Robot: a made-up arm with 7 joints.
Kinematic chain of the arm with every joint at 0, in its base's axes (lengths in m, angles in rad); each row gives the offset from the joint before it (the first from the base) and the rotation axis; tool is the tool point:
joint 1: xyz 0 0 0.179 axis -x
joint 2: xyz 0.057 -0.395 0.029 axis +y
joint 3: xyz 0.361 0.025 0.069 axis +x
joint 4: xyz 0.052 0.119 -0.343 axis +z
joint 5: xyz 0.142 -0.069 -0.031 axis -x
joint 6: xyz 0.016 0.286 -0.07 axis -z
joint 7: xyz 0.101 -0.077 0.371 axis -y
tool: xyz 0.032 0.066 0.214
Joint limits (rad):
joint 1: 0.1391..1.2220
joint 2: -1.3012..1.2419
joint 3: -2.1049..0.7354
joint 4: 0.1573..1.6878
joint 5: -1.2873..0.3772
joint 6: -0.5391..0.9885
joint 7: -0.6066..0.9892
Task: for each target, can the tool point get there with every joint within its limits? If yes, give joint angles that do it. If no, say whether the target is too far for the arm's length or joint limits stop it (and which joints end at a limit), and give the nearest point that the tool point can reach.
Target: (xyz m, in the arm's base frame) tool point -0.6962 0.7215 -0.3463
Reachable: no: joint limits stop it (at a limit: joint 1, joint 2, joint 3, joint 5, joint 6, joint 7) | nearest point -0.3180 0.5289 0.1268 | short by 0.636 m
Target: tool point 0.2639 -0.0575 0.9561
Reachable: yes | joints 0.2216 -1.0734 -1.0648 0.5290 -0.8465 0.0365 0.3890
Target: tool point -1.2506 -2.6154 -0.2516
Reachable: no: too far | nearest point -0.1909 -1.0613 0.0043 | short by 1.898 m
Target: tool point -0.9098 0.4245 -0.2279
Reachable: no: joint limits stop it (at a limit: joint 1, joint 2, joint 3, joint 5, joint 6, joint 7) | nearest point -0.3322 0.3883 0.1034 | short by 0.667 m
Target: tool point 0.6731 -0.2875 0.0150
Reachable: yes | joints 0.4003 0.2661 -1.8159 0.4976 -0.5468 0.0053 0.2459
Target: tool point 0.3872 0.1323 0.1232
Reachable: yes | joints 0.9873 0.4177 -0.0657 1.4503 -0.0655 -0.0088 -0.2532
